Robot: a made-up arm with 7 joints.
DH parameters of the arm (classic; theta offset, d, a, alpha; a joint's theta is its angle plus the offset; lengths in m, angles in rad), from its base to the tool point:
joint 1: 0 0.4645 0 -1.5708
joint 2: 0 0 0 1.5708
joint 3: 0 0.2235 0.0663 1.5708
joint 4: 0 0 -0.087 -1.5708
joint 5: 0 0.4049 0 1.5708
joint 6: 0 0 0.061 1.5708
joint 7: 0 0 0 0
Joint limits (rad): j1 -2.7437..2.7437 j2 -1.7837..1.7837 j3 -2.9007..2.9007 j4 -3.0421..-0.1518 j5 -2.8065..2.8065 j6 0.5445..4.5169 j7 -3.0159..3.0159
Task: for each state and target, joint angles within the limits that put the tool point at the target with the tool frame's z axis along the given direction. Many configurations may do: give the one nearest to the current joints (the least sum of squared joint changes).
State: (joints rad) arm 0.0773 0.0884 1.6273 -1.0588 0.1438 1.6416 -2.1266
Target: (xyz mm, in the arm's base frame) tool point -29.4 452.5 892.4 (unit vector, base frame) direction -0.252 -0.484 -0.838
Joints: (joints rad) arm -0.0112 0.3354 1.9215 -1.2863 0.1780 0.7984 -2.1266
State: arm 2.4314 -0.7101 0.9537 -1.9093 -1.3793 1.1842 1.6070
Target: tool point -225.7 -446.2 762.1 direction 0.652 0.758 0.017
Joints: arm 2.1693 -1.3927 1.1433 -1.5607 -1.0821 0.5445 1.6070
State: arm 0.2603 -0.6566 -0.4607 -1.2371 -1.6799 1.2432 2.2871
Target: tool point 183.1 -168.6 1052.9 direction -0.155 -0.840 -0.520
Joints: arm 0.3814 -0.6817 -0.4179 -1.3936 -1.5110 1.2178 2.2871
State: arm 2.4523 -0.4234 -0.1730 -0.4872 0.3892 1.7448 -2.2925
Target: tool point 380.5 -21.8 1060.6 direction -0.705 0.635 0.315
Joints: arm 2.7384 -0.8066 -0.6122 -0.5308 0.2389 1.6409 -2.2925
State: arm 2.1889 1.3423 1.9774 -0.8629 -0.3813 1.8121 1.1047
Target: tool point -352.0 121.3 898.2 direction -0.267 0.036 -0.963
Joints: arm 1.3295 1.1582 2.4098 -1.7714 -1.0035 1.1840 1.1047
